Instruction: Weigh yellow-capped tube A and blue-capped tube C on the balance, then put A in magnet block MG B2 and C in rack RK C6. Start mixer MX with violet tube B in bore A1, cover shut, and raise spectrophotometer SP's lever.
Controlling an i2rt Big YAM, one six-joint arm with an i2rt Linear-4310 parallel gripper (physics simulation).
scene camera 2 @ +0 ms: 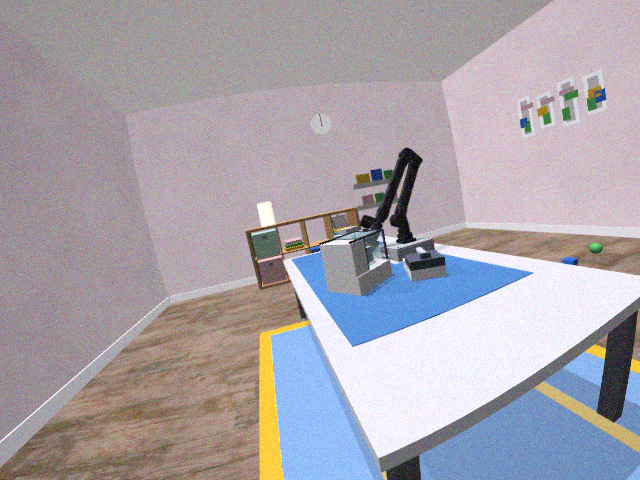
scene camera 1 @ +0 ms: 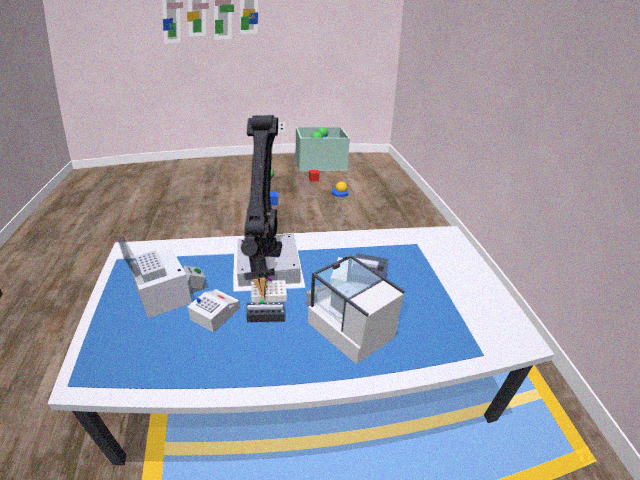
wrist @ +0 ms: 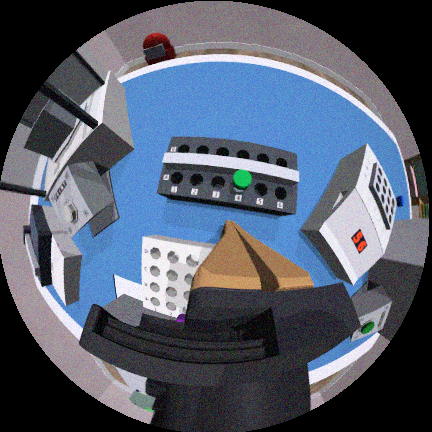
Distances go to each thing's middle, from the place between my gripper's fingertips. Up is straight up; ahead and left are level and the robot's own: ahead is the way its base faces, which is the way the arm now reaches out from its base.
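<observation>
There's the print button box (wrist: pixel 83 192), and I see it 200 mm to the left of my hand, 10 mm behind it and 10 mm above it. The box with green button (wrist: pixel 371 302) is 300 mm to the right of my hand, 80 mm behind it and 10 mm above it. As for the balance (scene camera 1: pixel 354 307), that's 310 mm to the left of my hand, 100 mm ahead of it and 80 mm above it.
</observation>
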